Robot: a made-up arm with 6 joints. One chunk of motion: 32 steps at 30 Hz.
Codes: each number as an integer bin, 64 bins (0 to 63) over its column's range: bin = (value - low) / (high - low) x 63, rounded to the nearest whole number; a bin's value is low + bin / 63 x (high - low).
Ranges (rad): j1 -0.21..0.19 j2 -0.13..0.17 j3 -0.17..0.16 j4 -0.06..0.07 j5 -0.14..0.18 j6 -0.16..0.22
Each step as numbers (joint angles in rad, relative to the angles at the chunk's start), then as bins.
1 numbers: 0.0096 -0.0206 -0.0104 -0.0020 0.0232 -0.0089
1 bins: 35 23 30 28 32 25
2 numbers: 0.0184 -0.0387 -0.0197 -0.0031 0.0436 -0.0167
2 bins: 36 19 29 28 36 24
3 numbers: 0.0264 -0.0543 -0.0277 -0.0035 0.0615 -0.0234
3 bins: 37 16 27 27 40 23
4 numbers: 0.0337 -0.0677 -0.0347 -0.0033 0.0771 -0.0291
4 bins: 38 13 26 27 43 22
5 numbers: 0.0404 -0.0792 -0.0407 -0.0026 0.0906 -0.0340
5 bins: 39 11 25 28 45 21
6 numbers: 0.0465 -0.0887 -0.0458 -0.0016 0.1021 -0.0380
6 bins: 40 9 24 28 48 20
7 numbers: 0.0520 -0.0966 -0.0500 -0.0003 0.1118 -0.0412
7 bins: 41 7 23 29 50 20
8 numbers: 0.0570 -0.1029 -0.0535 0.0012 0.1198 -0.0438
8 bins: 42 6 22 30 51 19
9 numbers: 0.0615 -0.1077 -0.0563 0.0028 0.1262 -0.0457
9 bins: 43 5 22 30 52 19
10 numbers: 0.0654 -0.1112 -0.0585 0.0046 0.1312 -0.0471
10 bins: 43 4 21 31 53 19
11 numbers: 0.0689 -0.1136 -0.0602 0.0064 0.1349 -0.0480
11 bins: 44 3 21 32 54 19
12 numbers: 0.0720 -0.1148 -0.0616 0.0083 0.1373 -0.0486
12 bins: 44 3 21 33 55 18
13 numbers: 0.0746 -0.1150 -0.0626 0.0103 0.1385 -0.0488
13 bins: 45 3 21 34 55 18
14 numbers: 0.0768 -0.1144 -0.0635 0.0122 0.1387 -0.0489
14 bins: 45 3 20 35 55 18
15 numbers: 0.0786 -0.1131 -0.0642 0.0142 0.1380 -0.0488
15 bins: 45 4 20 36 55 18
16 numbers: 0.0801 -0.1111 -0.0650 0.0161 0.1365 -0.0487
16 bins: 46 4 20 37 54 18
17 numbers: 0.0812 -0.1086 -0.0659 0.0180 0.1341 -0.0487
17 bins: 46 4 20 38 54 18
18 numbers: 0.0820 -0.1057 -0.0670 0.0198 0.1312 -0.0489
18 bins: 46 5 20 39 53 18
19 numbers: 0.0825 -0.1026 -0.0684 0.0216 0.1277 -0.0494
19 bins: 46 6 19 40 53 18
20 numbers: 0.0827 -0.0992 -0.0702 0.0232 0.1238 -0.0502
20 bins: 46 6 19 40 52 18
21 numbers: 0.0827 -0.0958 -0.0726 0.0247 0.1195 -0.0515
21 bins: 46 7 19 41 51 18
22 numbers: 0.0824 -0.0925 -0.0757 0.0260 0.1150 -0.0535
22 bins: 46 8 18 42 50 18
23 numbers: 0.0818 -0.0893 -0.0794 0.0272 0.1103 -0.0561
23 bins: 46 9 17 42 49 17
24 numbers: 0.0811 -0.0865 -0.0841 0.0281 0.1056 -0.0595
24 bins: 46 9 16 43 48 17
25 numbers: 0.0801 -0.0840 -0.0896 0.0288 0.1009 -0.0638
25 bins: 46 10 15 43 47 16
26 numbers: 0.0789 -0.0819 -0.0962 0.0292 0.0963 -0.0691
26 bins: 46 10 14 43 47 15
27 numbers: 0.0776 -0.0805 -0.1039 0.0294 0.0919 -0.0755
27 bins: 45 10 13 43 46 14
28 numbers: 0.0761 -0.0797 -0.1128 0.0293 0.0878 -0.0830
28 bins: 45 11 11 43 45 13
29 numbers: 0.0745 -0.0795 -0.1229 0.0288 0.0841 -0.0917
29 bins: 45 11 9 43 44 11
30 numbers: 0.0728 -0.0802 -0.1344 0.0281 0.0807 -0.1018
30 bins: 45 10 7 43 43 10
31 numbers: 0.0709 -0.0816 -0.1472 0.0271 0.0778 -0.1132
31 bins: 44 10 4 42 43 8
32 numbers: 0.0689 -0.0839 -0.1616 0.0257 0.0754 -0.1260
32 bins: 44 10 2 42 42 6
